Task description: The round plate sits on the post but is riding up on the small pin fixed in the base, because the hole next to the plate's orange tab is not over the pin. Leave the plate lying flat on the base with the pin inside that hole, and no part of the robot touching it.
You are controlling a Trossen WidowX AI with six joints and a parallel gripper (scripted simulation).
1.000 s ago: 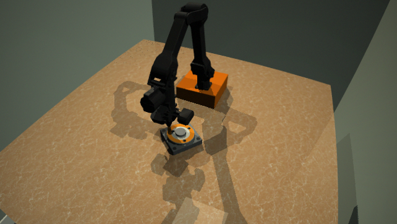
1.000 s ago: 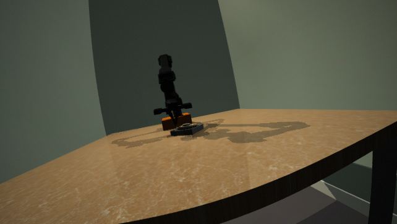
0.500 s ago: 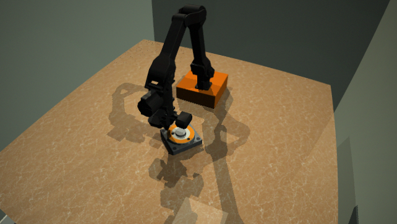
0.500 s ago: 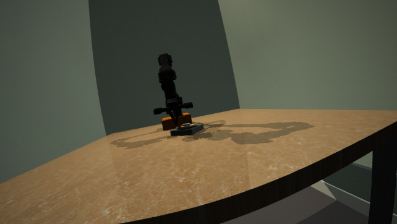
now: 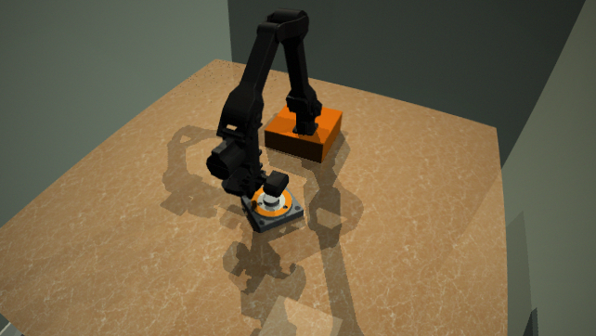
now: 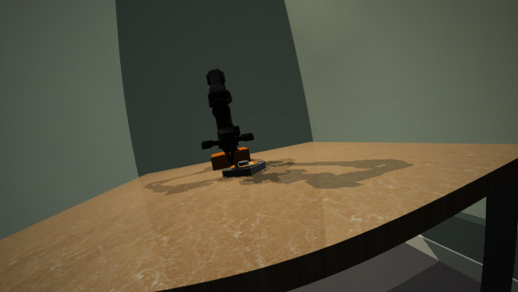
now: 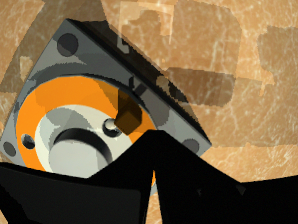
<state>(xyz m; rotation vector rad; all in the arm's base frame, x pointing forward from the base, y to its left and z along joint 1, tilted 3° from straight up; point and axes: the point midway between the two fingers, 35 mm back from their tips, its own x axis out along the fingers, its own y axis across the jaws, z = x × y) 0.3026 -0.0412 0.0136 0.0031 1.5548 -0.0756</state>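
Now: the round plate 10 mm behind my gripper tip, 30 mm to the left of it and 10 mm below it. From my gripper tip the other things lie so: base 20 mm behind, 50 mm to the left, 20 mm below.
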